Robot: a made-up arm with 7 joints.
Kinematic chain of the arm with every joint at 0, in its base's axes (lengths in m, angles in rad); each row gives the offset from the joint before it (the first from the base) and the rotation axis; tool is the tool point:
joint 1: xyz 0 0 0 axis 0 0.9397 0.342
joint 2: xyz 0 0 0 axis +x
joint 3: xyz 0 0 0 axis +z
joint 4: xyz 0.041 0 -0.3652 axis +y
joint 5: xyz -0.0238 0 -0.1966 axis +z
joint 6: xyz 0 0 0 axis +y
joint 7: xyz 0 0 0 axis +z
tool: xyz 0 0 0
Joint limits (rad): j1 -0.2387..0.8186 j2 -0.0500..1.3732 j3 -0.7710..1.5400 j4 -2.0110..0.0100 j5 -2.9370..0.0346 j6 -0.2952..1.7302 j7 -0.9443..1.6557
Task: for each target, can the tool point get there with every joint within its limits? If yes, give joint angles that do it. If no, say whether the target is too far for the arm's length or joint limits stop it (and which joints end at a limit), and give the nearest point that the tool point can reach.
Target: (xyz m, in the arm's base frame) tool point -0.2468 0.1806 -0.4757
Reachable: yes | joints 0.5633 0.3716 -0.0890 -0.2331 -1.9510 0.5319 -0.2959
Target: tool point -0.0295 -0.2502 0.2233
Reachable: no: joint limits stop it (at a limit: joint 1, joint 2, joint 3, joint 4) | nearest point 0.2109 -0.1899 -0.2523 | short by 0.536 m
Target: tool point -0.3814 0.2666 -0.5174
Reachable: no: too far | nearest point -0.3100 0.2167 -0.4205 | short by 0.130 m
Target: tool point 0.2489 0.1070 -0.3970
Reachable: yes | joints -0.0518 0.1709 0.1745 -1.4025 -2.3653 0.3979 -0.0756
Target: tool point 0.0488 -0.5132 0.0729
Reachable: no: joint limits stop it (at a limit: joint 1, joint 2, joint 3, joint 4) | nearest point 0.2109 -0.1899 -0.2523 | short by 0.486 m
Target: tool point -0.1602 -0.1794 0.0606
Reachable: no: joint limits stop it (at a limit: joint 1, joint 2, joint 3, joint 4) | nearest point -0.0463 -0.1570 -0.3427 | short by 0.420 m
